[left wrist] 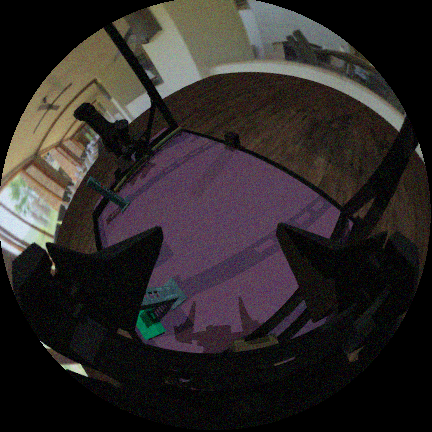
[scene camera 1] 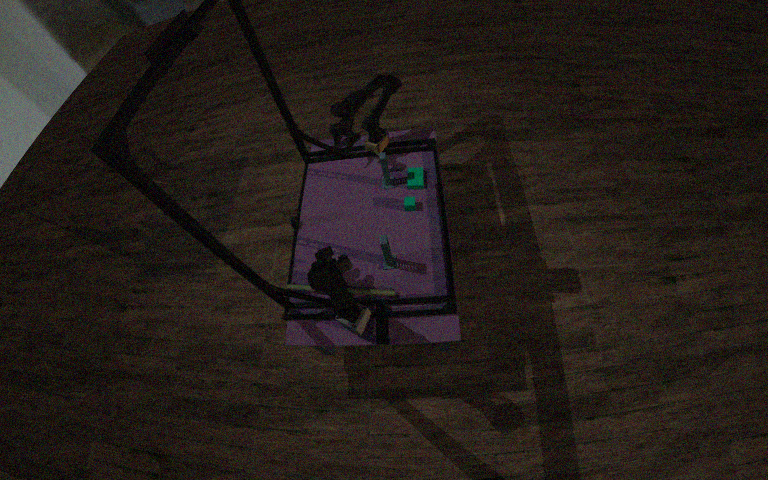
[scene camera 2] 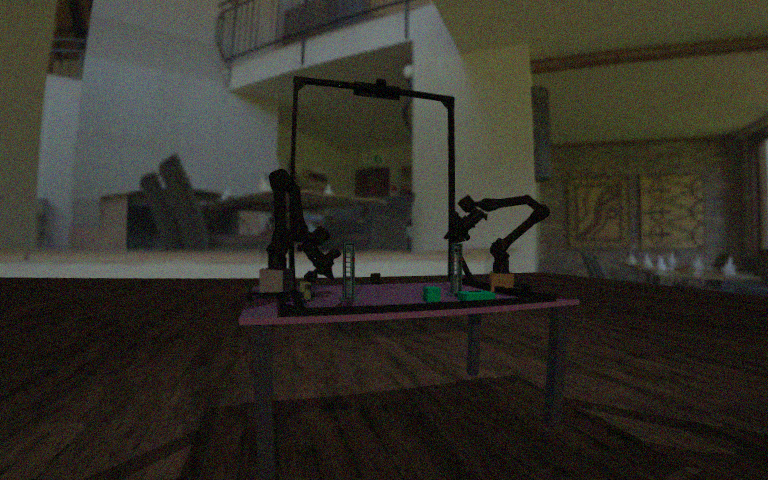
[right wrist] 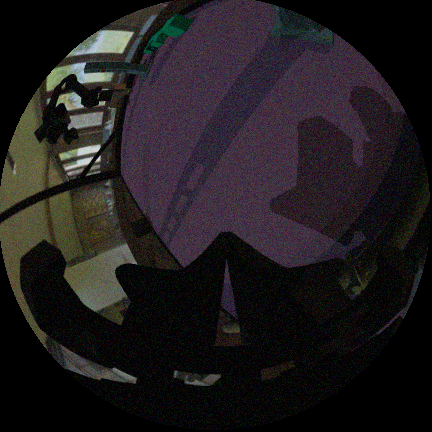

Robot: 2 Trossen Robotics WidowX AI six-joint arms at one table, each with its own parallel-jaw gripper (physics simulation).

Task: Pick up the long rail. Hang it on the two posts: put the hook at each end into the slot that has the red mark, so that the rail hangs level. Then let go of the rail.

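Seen in the pictures: left gripper, fingertip midpoint: (left wrist: 220,230) (scene camera 1: 340,150) (scene camera 2: 447,241) (right wrist: 73,130); right gripper, fingertip midpoint: (left wrist: 153,154) (scene camera 2: 333,279) (right wrist: 225,236); left arm's base, origin of the base link: (scene camera 1: 375,138) (scene camera 2: 501,272) (right wrist: 111,94); right arm's base, origin of the base link: (scene camera 1: 351,313) (scene camera 2: 276,268).
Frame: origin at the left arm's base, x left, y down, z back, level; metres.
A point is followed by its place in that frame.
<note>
The long yellow-green rail (scene camera 1: 380,292) @(x 0.429, y 0.051, z -0.752 m) (left wrist: 172,134) @(x 0.083, y 0.054, z -0.880 m) lies along the table's lower side in scene camera 1, partly hidden by the right arm. Two teal slotted posts stand upright: one post (scene camera 1: 386,251) @(x 0.402, y -0.065, z -0.614 m) (scene camera 2: 348,271) @(x 0.381, y -0.023, z -0.602 m) (left wrist: 107,193) @(x 0.374, y -0.030, z -0.583 m) (right wrist: 305,31) nearer the right arm, the other post (scene camera 1: 386,170) @(x 0.190, y -0.046, z -0.218 m) (scene camera 2: 456,270) @(x 0.166, y -0.020, z -0.203 m) (left wrist: 167,292) @(x 0.163, y 0.045, z -0.209 m) (right wrist: 115,67) @(x 0.175, y -0.029, z -0.224 m) nearer the left arm. A faint red mark shows on each post. My right gripper (scene camera 2: 330,275) @(x 0.174, y 0.032, z -0.736 m) (right wrist: 225,236) @(x 0.174, y 0.032, z -0.736 m) is shut with nothing between its fingers, low near the rail. My left gripper (scene camera 2: 451,236) @(x -0.034, y -0.139, z -0.250 m) (left wrist: 220,230) @(x -0.034, y -0.139, z -0.250 m) is open and empty, raised beside its post.
A flat green block (scene camera 1: 417,177) @(x 0.311, y 0.051, z -0.130 m) (scene camera 2: 476,295) @(x 0.341, y 0.057, z -0.128 m) (left wrist: 150,326) @(x 0.264, y 0.052, z -0.109 m) lies beside the post near the left arm. A smaller green cube (scene camera 1: 409,203) @(x 0.350, y 0.031, z -0.305 m) (scene camera 2: 432,293) @(x 0.370, y 0.050, z -0.288 m) sits close by. A black frame (scene camera 2: 451,147) @(x -0.320, y -0.662, z -0.233 m) rises over the purple table (scene camera 1: 345,215) @(x 0.068, y 0.081, z -0.464 m).
</note>
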